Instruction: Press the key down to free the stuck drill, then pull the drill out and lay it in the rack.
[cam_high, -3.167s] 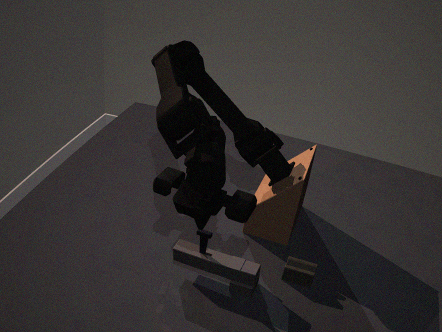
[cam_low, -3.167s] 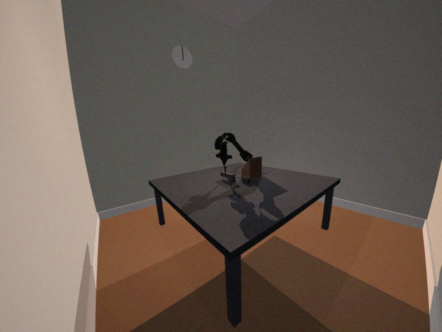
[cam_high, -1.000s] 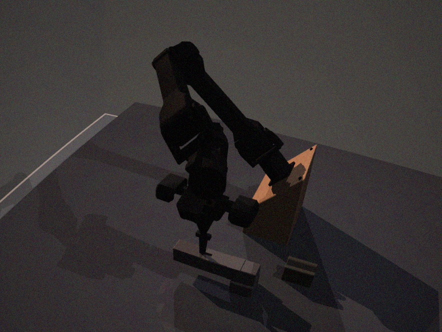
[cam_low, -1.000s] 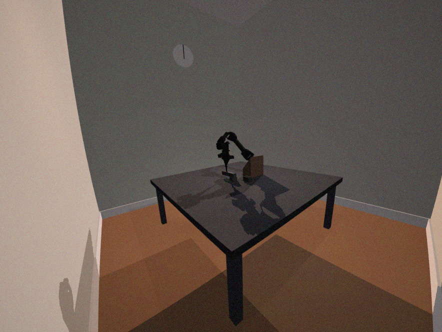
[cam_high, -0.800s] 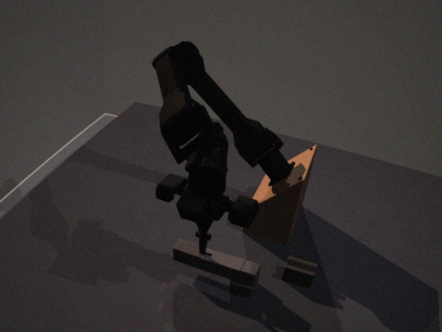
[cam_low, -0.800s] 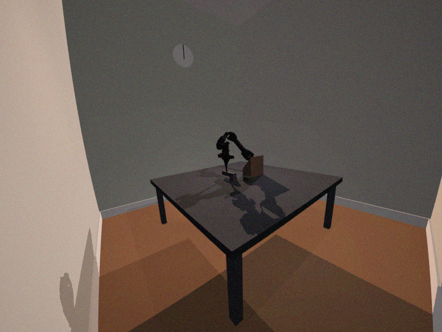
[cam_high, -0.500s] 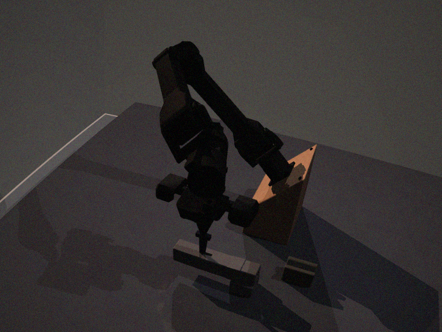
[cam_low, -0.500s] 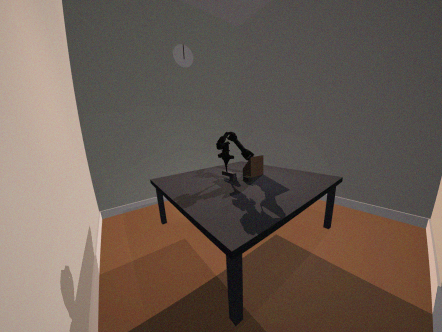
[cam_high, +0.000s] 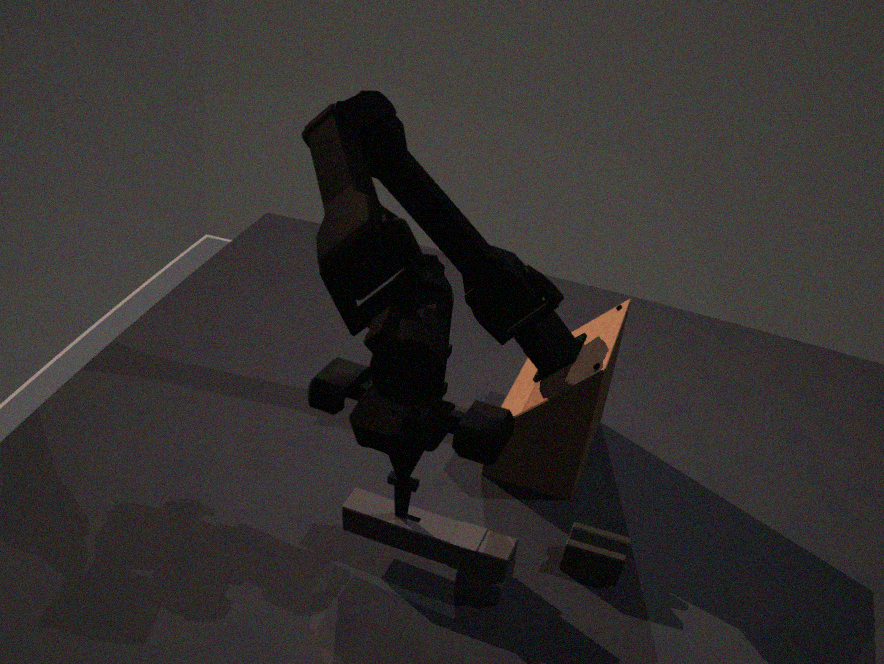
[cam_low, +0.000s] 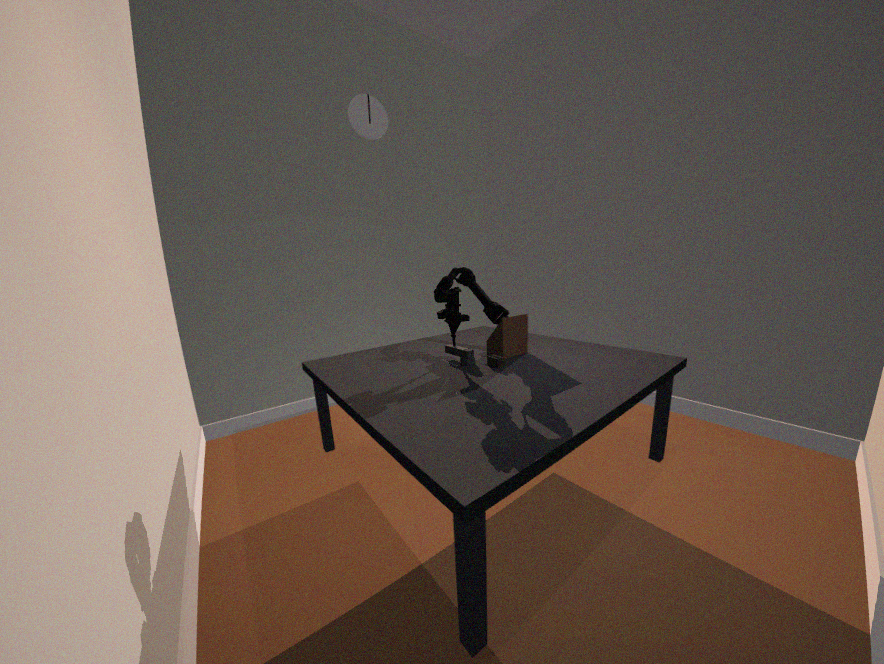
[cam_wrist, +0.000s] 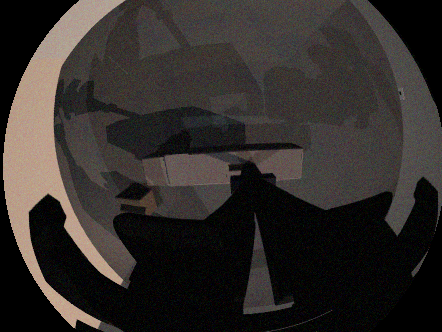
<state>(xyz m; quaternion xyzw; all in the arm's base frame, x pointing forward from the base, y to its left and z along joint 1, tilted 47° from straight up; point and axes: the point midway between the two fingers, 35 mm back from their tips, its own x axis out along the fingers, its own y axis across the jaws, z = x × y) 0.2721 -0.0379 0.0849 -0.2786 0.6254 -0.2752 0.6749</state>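
My gripper tip is now 30 mm above the small dark key. The rest, counted from my gripper tip: grey block (10 mm behind, 40 mm to the left, 80 mm below); then drill (10 mm behind, 60 mm to the left, 70 mm below).
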